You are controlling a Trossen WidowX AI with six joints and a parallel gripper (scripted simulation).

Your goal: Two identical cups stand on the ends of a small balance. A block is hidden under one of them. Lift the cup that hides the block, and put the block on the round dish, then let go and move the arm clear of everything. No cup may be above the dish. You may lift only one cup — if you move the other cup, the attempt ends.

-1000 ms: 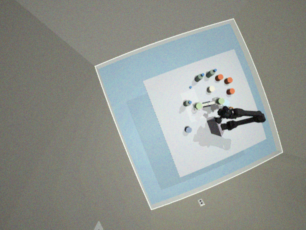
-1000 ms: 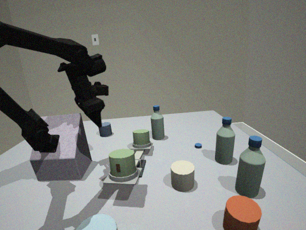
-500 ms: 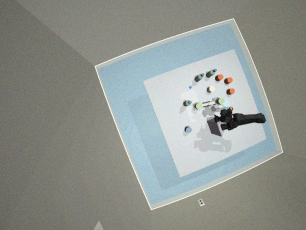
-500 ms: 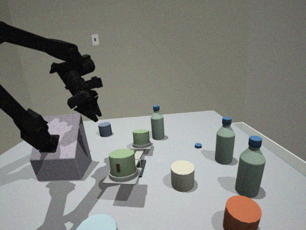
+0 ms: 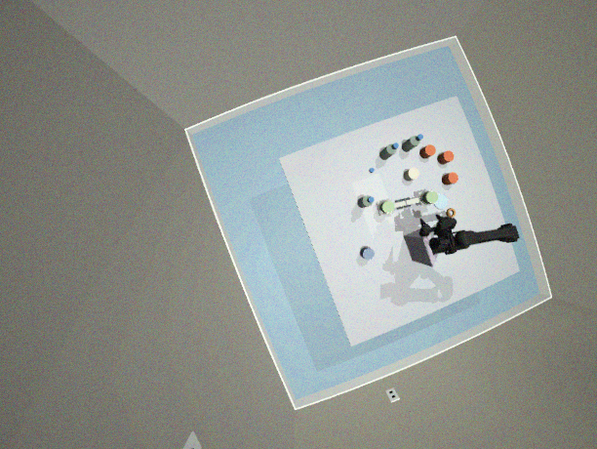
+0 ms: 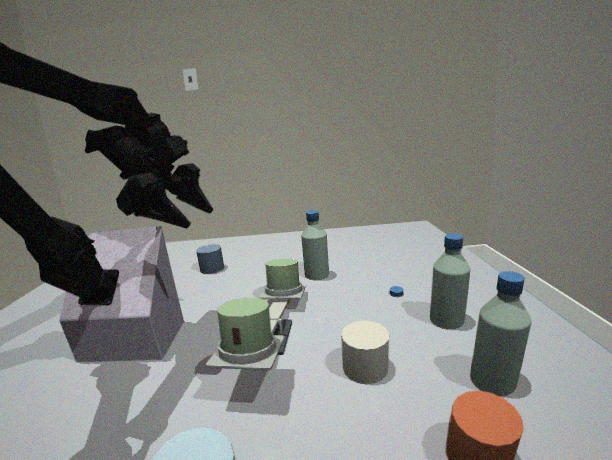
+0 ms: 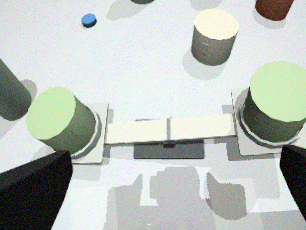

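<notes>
The grey block lies 110 mm ahead of my gripper tip, 120 mm to the left of it and 190 mm below it. Also, from my gripper tip: cream cylinder 240 mm ahead, 100 mm to the right, 200 mm below; round light-blue dish 20 mm ahead, 260 mm to the right, 230 mm below; grey balance 100 mm ahead, 10 mm to the right, 200 mm below.
</notes>
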